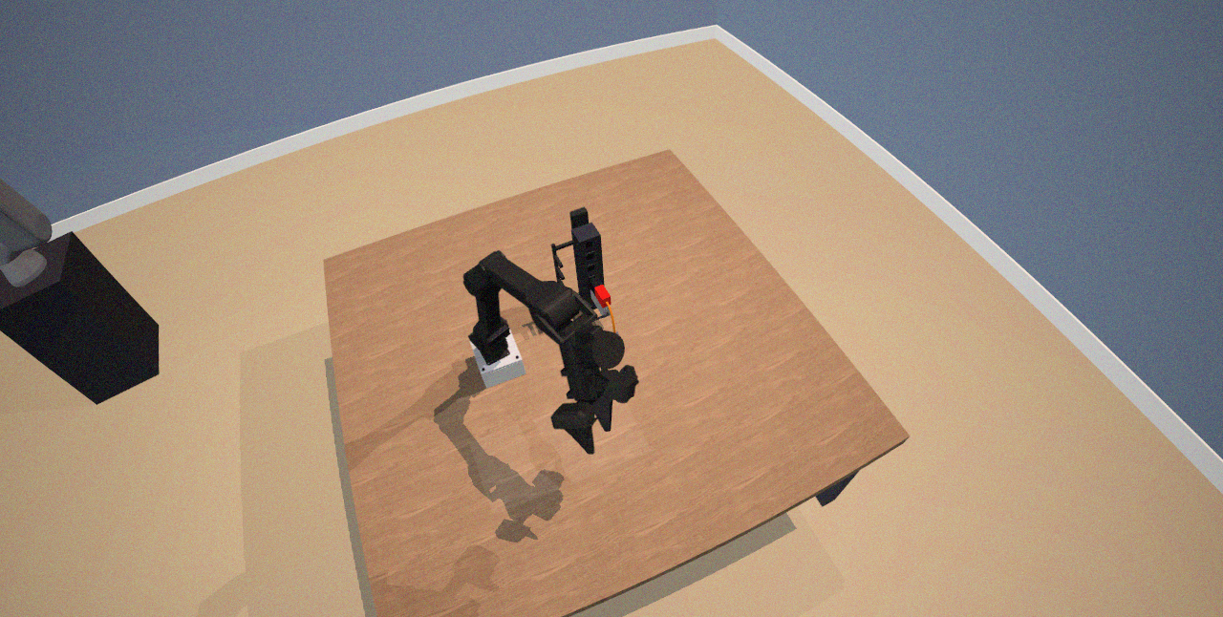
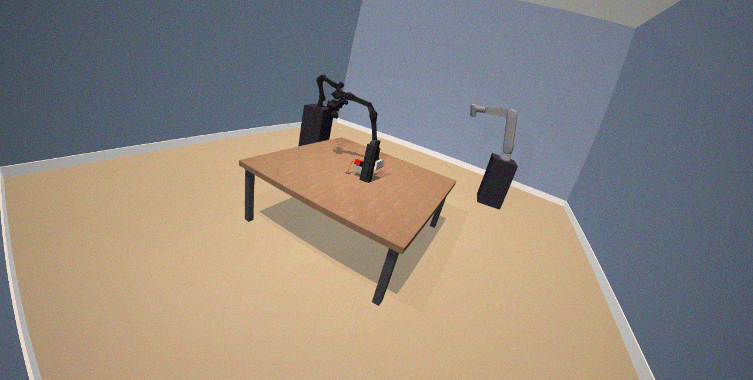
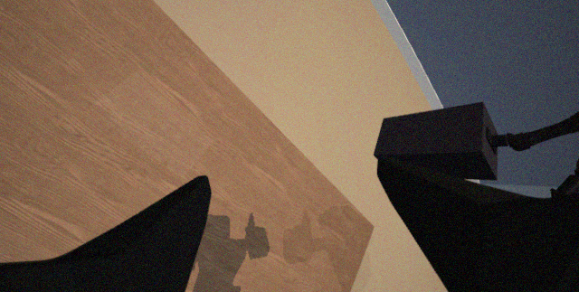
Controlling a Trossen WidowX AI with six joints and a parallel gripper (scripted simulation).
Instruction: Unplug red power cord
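The red plug lies 46 cm to the left of my gripper tip, 26 cm ahead of it and 21 cm below it.
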